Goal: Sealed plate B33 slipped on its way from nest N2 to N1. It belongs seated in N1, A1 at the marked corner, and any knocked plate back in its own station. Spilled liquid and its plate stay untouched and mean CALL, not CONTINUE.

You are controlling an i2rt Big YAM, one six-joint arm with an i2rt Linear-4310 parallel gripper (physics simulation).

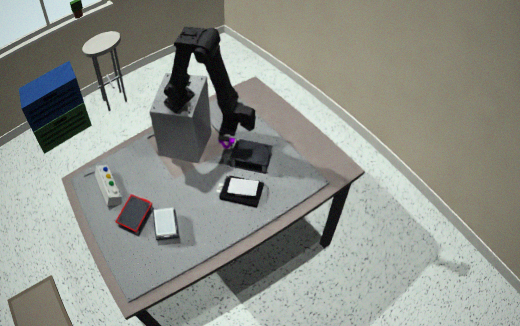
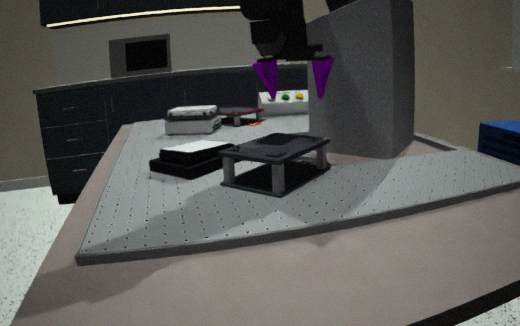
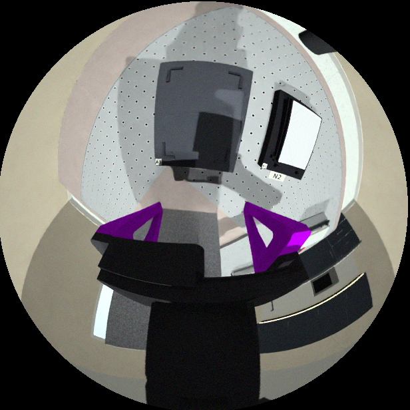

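Where they show: gripper, fingertip midpoint: (image 1: 228, 139) (image 2: 296, 98); arm's base, origin of the base link: (image 1: 179, 99) (image 2: 349, 14).
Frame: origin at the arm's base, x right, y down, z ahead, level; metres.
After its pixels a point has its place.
My gripper (image 1: 227, 143) @(x -0.084, y 0.181, z 0.209 m) (image 2: 297, 98) @(x -0.084, y 0.181, z 0.209 m) (image 3: 202, 206) is open and empty, above and beside a raised dark stand (image 1: 252, 151) @(x -0.148, y 0.249, z 0.291 m) (image 2: 280, 146) @(x -0.161, y 0.249, z 0.290 m) (image 3: 182, 100). The stand's top has corner brackets and a small tag at one corner, and no plate lies on it. I can read no N1 label. A plate with a white top (image 1: 243, 187) @(x 0.013, y 0.266, z 0.386 m) (image 2: 197, 145) @(x 0.014, y 0.266, z 0.379 m) (image 3: 300, 135) lies on the black nest N2 (image 1: 240, 200) @(x 0.060, y 0.285, z 0.412 m) (image 2: 185, 171) @(x -0.064, y 0.291, z 0.429 m) (image 3: 268, 140); whether it is fully seated, and its lettering, I cannot tell. I can make out no liquid.
A white-topped plate (image 1: 165, 222) @(x 0.375, y 0.235, z 0.289 m) (image 2: 192, 111) @(x 0.330, y 0.240, z 0.294 m) sits on a light block. Beside it are a red-rimmed dark stand (image 1: 134, 214) @(x 0.445, y 0.267, z 0.138 m) (image 2: 241, 110) @(x 0.409, y 0.266, z 0.110 m) and a button box (image 1: 108, 186) @(x 0.456, y 0.234, z -0.057 m) (image 2: 284, 104) @(x 0.419, y 0.264, z -0.052 m). The grey arm pedestal (image 1: 182, 132) @(x 0.051, y 0.127, z 0.062 m) (image 2: 360, 95) @(x -0.089, y 0.185, z 0.052 m) stands near the gripper.
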